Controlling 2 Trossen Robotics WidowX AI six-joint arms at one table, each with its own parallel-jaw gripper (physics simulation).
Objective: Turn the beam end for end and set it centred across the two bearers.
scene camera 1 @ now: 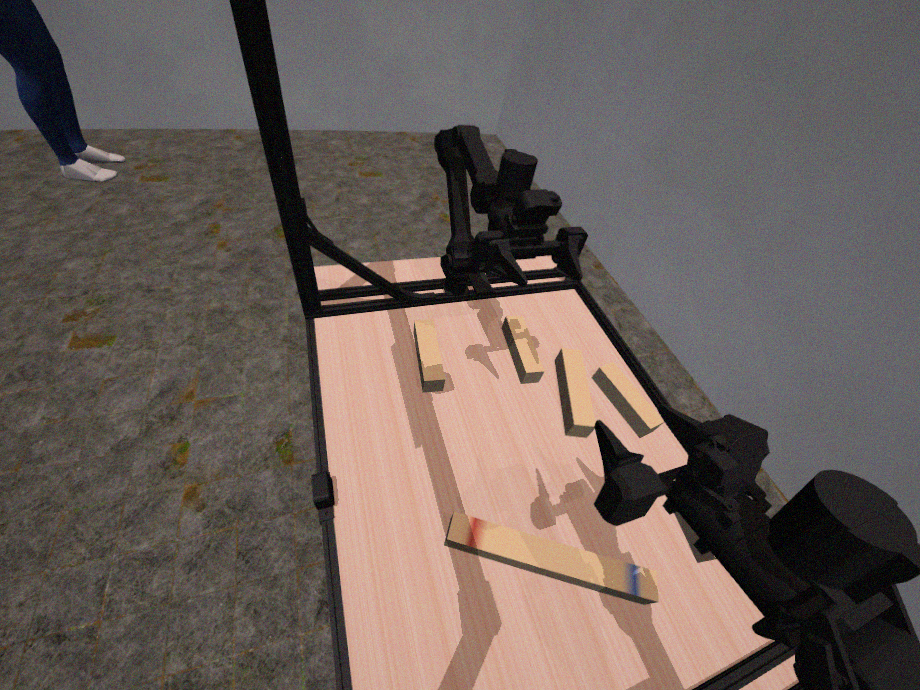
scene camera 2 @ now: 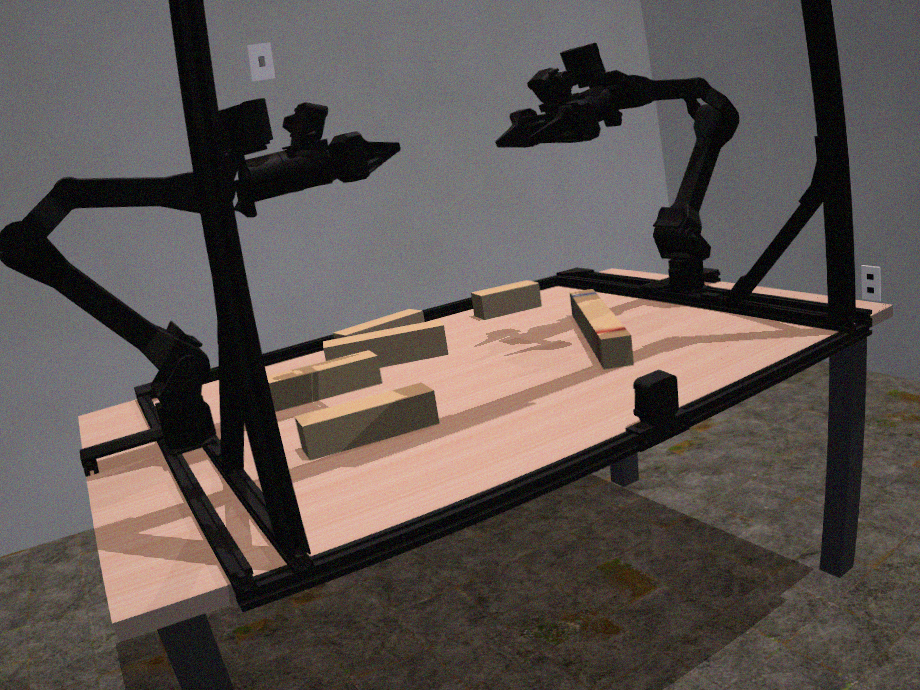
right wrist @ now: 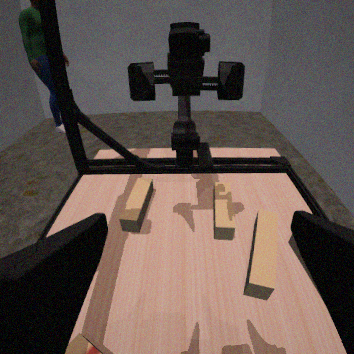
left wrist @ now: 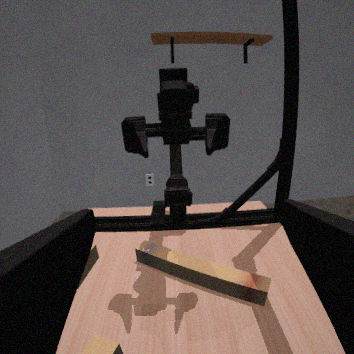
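Where they show: left gripper, fingertip midpoint: [scene camera 1: 553, 281] [scene camera 2: 385, 149] [right wrist: 187, 87] [left wrist: 188, 214]; right gripper, fingertip midpoint: [scene camera 1: 629, 414] [scene camera 2: 513, 142] [right wrist: 201, 222] [left wrist: 177, 153]; left arm's base, origin of the base link: [scene camera 1: 455, 287] [scene camera 2: 189, 443] [right wrist: 184, 162]; right arm's base, origin of the base link: [scene camera 2: 688, 289] [left wrist: 177, 218].
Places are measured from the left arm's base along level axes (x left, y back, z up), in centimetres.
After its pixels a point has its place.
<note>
The long wooden beam [scene camera 1: 549, 558] @[x -4.5, y -65.6, z 2.5 cm] [scene camera 2: 598, 323] @[x -10.2, y -60.3, z 2.5 cm] [left wrist: 200, 270] @[x -4.4, y -63.0, z 2.5 cm] lies flat on the table, its red-banded end at the left and blue-banded end at the right in scene camera 1. Several plain wooden blocks lie apart from it, including one [scene camera 1: 428, 352] @[x -13.1, y -22.0, z 2.5 cm] [scene camera 2: 367, 421] @[x -14.8, y -20.0, z 0.9 cm] [right wrist: 137, 204] @[x -12.0, y -24.1, z 2.5 cm], a second [scene camera 1: 522, 349] @[x 8.3, y -25.1, z 2.5 cm] [scene camera 2: 326, 378] @[x 7.3, y -23.1, z 1.1 cm] [right wrist: 223, 210] @[x 9.1, y -26.4, z 2.5 cm] and a longer third [scene camera 1: 574, 389] @[x 14.9, y -38.0, z 3.1 cm] [scene camera 2: 386, 346] @[x 14.1, y -36.3, z 1.4 cm] [right wrist: 262, 255] @[x 14.8, y -40.0, z 3.1 cm]; which two are the bearers I cannot tell. My left gripper [scene camera 1: 551, 278] @[x 0.0, y -35.0, z 32.5 cm] [scene camera 2: 397, 148] @[x 0.0, y -35.0, z 32.5 cm] and my right gripper [scene camera 1: 629, 413] @[x 0.0, y -56.3, z 30.7 cm] [scene camera 2: 498, 143] @[x 0.0, y -56.3, z 30.7 cm] are open and empty, high above the table.
A slanted plain block [scene camera 1: 627, 399] @[x 26.2, y -42.6, z 2.5 cm] [scene camera 2: 378, 323] @[x 26.5, y -40.7, z 2.5 cm] lies beside the longer one. Another plain block [scene camera 2: 506, 300] @[x 24.4, y -66.6, z 0.9 cm] [left wrist: 89, 266] @[x 24.2, y -68.7, z -0.9 cm] lies near the far rail, mostly hidden by the right arm in scene camera 1. A black box [scene camera 1: 322, 490] @[x -36.8, y -46.6, z 3.6 cm] [scene camera 2: 655, 397] @[x -38.3, y -44.4, z 1.7 cm] sits on the opposite rail. Black posts rise beside the table.
</note>
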